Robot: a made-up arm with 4 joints.
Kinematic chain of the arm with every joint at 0, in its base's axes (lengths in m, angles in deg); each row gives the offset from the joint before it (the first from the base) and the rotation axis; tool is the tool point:
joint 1: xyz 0 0 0.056 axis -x
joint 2: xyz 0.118 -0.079 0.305 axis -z
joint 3: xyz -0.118 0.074 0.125 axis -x
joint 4: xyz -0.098 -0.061 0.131 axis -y
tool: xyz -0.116 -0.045 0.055
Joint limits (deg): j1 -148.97..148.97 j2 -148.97..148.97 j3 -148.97..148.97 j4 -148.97..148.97
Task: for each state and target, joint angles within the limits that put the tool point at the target. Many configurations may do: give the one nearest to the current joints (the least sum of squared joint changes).
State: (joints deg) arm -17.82 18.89 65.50 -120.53
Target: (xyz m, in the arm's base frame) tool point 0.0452 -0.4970 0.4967
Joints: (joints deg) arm -57.18 15.85 45.49 -113.58
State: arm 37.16 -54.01 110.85 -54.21
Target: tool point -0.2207 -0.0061 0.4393
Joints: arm 41.86 -82.26 144.32 -60.50
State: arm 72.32 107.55 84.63 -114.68
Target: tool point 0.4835 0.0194 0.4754
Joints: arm 21.57 123.29 120.71 -94.09
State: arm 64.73 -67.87 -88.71 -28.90
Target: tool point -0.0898 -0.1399 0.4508
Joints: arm 32.90 -35.33 -110.87 -13.63
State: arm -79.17 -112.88 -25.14 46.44
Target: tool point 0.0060 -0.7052 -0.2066
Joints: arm -78.66 -78.29 22.26 1.31
